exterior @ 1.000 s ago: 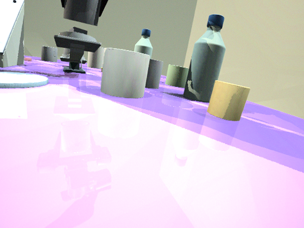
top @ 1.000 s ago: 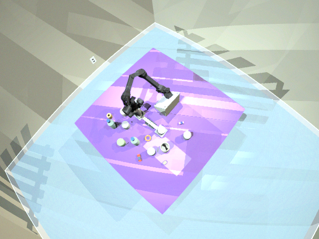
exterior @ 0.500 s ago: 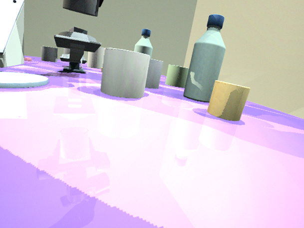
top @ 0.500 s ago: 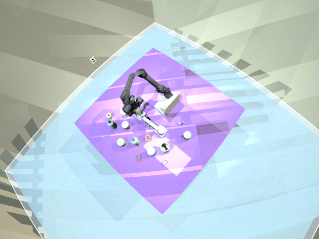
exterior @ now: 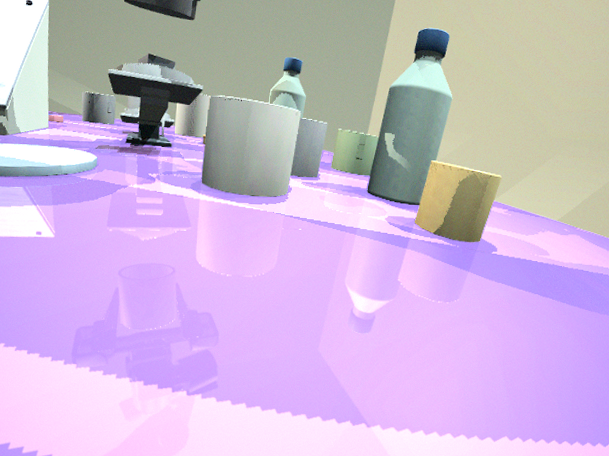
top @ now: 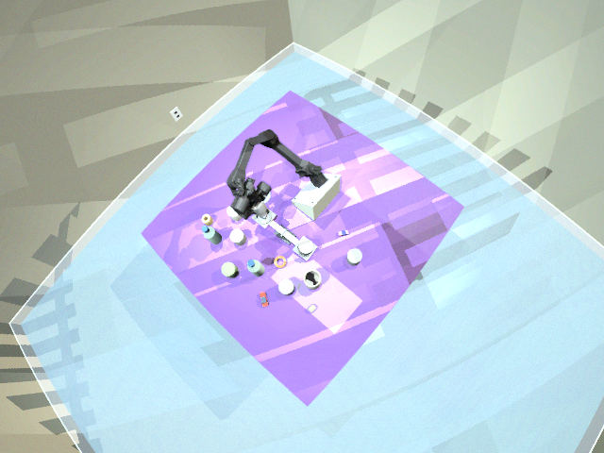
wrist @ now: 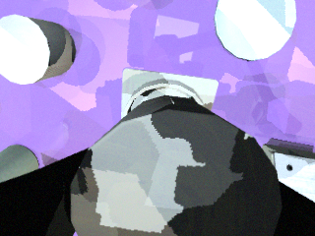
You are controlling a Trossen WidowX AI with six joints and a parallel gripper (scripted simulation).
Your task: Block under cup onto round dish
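My gripper tip is 10 mm to the right of the pale block and 80 mm above it. Also, from my gripper tip: small balance 20 mm behind, 140 mm to the left, 150 mm below; then tan cylinder 240 mm ahead, 210 mm to the right, 150 mm below; then pale blue round dish 70 mm behind, 120 mm to the right, 170 mm below.
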